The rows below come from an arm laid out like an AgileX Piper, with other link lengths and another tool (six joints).
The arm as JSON. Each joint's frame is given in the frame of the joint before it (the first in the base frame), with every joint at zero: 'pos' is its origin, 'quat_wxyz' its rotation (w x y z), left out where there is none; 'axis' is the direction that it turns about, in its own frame. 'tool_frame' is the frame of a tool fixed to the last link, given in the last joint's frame.
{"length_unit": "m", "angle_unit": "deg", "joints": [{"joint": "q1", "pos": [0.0, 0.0, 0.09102], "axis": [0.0, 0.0, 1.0]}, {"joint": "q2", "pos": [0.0, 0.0, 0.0], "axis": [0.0, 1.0, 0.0]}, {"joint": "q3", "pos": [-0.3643, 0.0, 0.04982], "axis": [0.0, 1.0, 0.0]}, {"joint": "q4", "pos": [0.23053, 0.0, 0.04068], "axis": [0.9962, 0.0, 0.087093]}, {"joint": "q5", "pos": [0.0, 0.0, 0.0], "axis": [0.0, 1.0, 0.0]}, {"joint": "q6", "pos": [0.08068, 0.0, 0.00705], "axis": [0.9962, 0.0, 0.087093]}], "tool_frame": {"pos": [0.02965, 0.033, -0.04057], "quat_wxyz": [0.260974, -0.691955, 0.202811, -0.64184]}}
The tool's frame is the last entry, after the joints.
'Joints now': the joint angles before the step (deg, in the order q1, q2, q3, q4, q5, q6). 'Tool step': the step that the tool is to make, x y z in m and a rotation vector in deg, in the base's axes. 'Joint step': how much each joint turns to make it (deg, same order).
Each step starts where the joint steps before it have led.
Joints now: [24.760 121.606 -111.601 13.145 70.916 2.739]
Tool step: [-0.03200 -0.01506 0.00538 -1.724 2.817 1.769]
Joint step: [0.123 -5.280 9.066 0.000 -0.132 -1.759]
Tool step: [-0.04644 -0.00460 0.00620 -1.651 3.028 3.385]
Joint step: [2.440 -5.955 9.609 0.001 0.001 -0.980]
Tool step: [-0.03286 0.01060 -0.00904 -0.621 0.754 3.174]
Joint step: [3.931 -2.732 7.013 0.023 -3.409 0.001]
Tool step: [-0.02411 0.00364 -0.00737 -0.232 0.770 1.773]
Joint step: [2.498 -2.054 5.434 0.437 -2.678 -0.002]
